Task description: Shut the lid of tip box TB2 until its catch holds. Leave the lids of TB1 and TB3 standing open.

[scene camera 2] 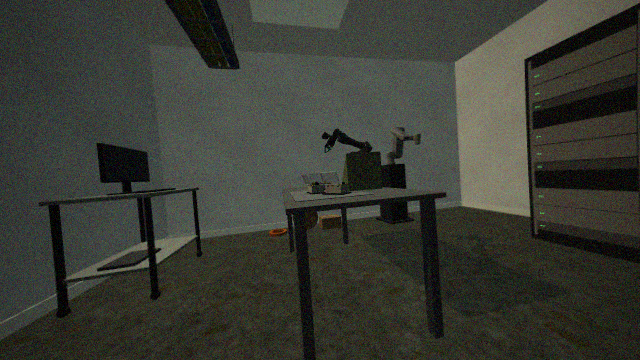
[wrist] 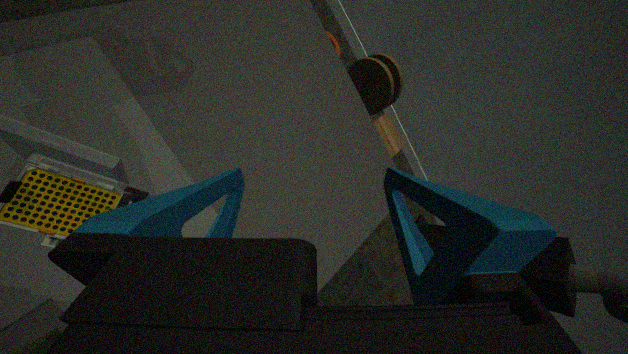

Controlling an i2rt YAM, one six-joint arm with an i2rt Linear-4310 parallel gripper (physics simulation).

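Pixels of known places: gripper, fingertip midpoint: [scene camera 2: 326,150] [wrist: 313,175]; arm's base at its link origin: [scene camera 2: 357,167].
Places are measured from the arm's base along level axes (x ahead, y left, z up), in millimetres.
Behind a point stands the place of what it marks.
Observation:
My gripper [scene camera 2: 327,148] @(y -456, x 84, z 196 mm) [wrist: 313,175] @(y -456, x 84, z 196 mm) is open and empty, its blue fingers wide apart. It hangs above the table, higher than the tip boxes. In the wrist view a tip box with a yellow, black-holed rack [wrist: 60,202] @(y -248, x 237, z -112 mm) lies at the left, beyond the left finger, which overlaps its right edge. Its clear lid [wrist: 65,142] @(y -324, x 268, z -27 mm) stands open behind the rack. In scene camera 2, small pale tip boxes [scene camera 2: 316,188] @(y 36, x 356, z -132 mm) [scene camera 2: 337,189] @(y 230, x 277, z -137 mm) stand close together on the table, with clear lids [scene camera 2: 312,178] @(y -299, x 289, z -65 mm) [scene camera 2: 330,177] @(y 231, x 318, z -59 mm) raised. No labels can be read, so I cannot tell which is TB2.
The boxes stand on a light mat [scene camera 2: 301,197] @(y 173, x 495, z -169 mm) on the table [scene camera 2: 370,199] @(y 537, x 240, z -172 mm). My arm's green pedestal [scene camera 2: 364,170] @(y 93, x 0, z -30 mm) is behind; another arm [scene camera 2: 397,146] stands to its right. Beyond the table edge are a round brown object [wrist: 372,82], a tan box [scene camera 2: 330,222] [wrist: 387,134] and an orange ring [scene camera 2: 277,232].

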